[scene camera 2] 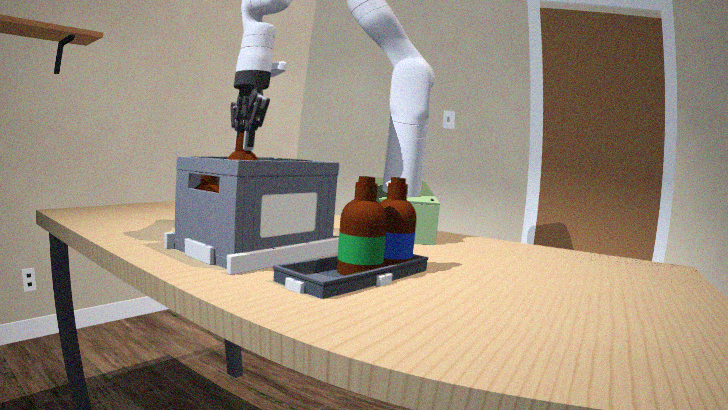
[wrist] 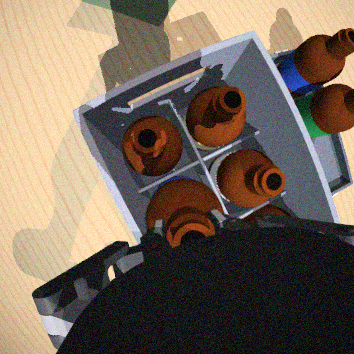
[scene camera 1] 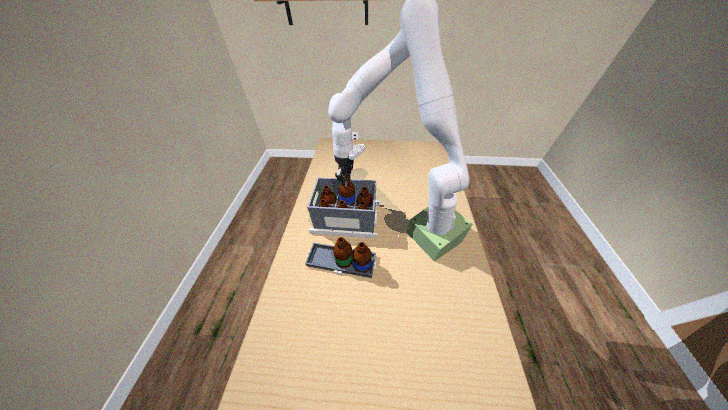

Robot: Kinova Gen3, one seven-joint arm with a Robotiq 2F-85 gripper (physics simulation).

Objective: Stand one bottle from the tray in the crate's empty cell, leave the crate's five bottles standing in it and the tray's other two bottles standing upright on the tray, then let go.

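My gripper is shut on the neck of a brown bottle with a blue label. That bottle is upright, its lower part inside the middle cell of the crate's far row; its shoulder shows just above the rim in scene camera 2. Its base is hidden. The grey crate holds other brown bottles standing lower around it. A green-label bottle and a blue-label bottle stand upright on the tray.
White blocks and a white strip stand along the crate's foot, between crate and tray. The arm's green base is right of the crate in scene camera 1. The crate's walls and thin dividers surround the held bottle closely.
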